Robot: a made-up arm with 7 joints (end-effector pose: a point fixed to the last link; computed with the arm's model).
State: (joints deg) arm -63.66 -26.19 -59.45 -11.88 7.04 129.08 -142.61
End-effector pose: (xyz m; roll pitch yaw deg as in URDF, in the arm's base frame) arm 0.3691 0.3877 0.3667 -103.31 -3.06 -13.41
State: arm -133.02 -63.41 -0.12 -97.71 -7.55 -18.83 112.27
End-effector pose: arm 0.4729 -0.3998 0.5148 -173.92 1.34 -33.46
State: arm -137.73 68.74 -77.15 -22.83 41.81 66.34 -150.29
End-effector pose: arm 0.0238 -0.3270 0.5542 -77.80 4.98 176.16
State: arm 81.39 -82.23 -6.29 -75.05 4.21 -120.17 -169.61
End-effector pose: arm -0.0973 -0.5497 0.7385 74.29 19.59 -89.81
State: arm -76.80 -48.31 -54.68 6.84 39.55 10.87 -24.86
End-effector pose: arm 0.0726 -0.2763 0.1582 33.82 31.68 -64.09
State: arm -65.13 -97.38 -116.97 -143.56 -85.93 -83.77 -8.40
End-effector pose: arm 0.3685 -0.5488 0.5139 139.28 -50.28 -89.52
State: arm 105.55 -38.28 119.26 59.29 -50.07 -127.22 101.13
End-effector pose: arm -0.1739 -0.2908 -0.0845 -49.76 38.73 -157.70
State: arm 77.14 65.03 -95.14 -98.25 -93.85 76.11 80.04
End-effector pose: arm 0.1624 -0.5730 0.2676 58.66 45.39 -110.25
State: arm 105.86 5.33 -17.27 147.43 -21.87 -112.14 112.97
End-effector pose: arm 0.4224 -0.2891 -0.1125 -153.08 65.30 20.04
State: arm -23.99 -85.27 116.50 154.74 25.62 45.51 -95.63
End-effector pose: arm -0.1097 0.2010 0.5398 34.32 -0.90 -168.57
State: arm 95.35 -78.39 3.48 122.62 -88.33 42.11 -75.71
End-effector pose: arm -0.0264 -0.1278 0.7736 -94.70 -32.39 104.77
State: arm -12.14 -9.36 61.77 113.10 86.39 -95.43 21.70
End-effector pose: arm 0.6557 -0.1983 0.6080 -138.16 11.93 -33.35
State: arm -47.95 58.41 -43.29 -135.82 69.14 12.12 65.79
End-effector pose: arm -0.1810 -0.3584 0.6687 25.37 -33.86 -142.92
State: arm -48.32 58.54 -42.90 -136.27 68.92 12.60 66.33
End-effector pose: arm -0.1809 -0.3563 0.6723 25.32 -34.18 -143.48
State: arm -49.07 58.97 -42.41 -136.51 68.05 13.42 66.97
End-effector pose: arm -0.1784 -0.3562 0.6755 24.37 -34.56 -143.55
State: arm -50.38 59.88 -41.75 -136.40 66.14 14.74 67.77
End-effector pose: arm -0.1720 -0.3597 0.6774 21.97 -34.98 -142.80
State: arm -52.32 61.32 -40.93 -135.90 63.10 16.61 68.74
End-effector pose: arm -0.1615 -0.3676 0.6770 17.98 -35.34 -141.10
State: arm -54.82 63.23 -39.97 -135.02 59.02 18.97 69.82
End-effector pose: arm -0.1465 -0.3799 0.6728 12.62 -35.44 -138.39
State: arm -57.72 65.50 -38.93 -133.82 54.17 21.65 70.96
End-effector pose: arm -0.1281 -0.3956 0.6633 6.40 -35.07 -134.88
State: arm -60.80 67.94 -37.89 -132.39 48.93 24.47 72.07
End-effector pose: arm -0.1071 -0.4133 0.6486 0.00 -34.12 -130.91
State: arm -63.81 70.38 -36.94 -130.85 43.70 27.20 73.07
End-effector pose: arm -0.0850 -0.4306 0.6296 -5.92 -32.65 -126.89
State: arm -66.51 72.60 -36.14 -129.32 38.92 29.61 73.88
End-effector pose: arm -0.0637 -0.4455 0.6090 -10.83 -30.91 -123.22
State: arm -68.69 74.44 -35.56 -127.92 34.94 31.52 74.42
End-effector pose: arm -0.0447 -0.4571 0.5897 -14.49 -29.17 -120.13
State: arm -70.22 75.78 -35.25 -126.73 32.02 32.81 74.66
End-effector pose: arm -0.0297 -0.4653 0.5737 -16.89 -27.65 -117.74
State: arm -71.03 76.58 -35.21 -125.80 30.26 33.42 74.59
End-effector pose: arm -0.0196 -0.4703 0.5624 -18.12 -26.49 -116.09
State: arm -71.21 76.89 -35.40 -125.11 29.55 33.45 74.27
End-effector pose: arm -0.0141 -0.4731 0.5555 -18.44 -25.69 -115.08
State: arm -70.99 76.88 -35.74 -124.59 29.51 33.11 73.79
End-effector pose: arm -0.0117 -0.4745 0.5517 -18.22 -25.14 -114.47
